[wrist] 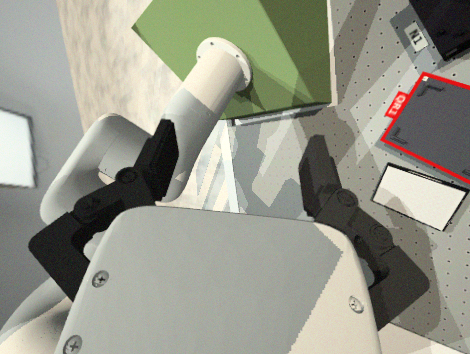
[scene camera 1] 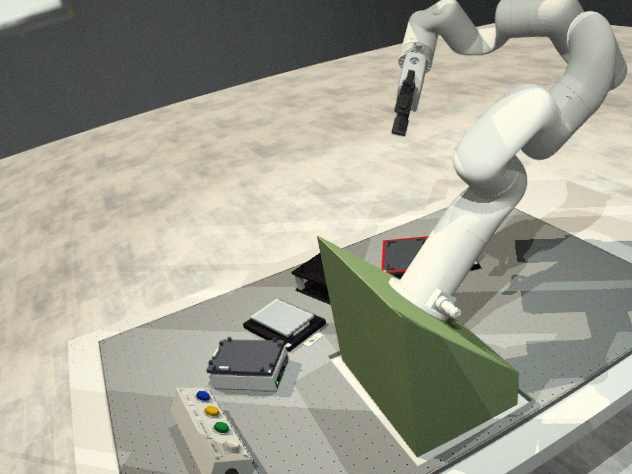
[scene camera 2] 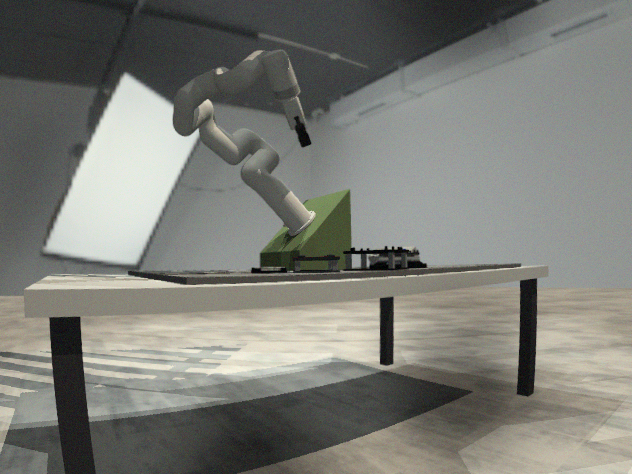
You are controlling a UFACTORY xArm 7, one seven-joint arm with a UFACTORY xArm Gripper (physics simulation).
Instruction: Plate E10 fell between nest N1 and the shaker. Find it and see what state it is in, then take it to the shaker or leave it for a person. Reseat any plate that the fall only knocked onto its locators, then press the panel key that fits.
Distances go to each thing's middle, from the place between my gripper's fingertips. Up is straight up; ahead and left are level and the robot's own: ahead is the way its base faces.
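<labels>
My gripper: far above the flat plate (scene camera 1: pixel 279 316), far to the right of it, a little short of it.
</labels>
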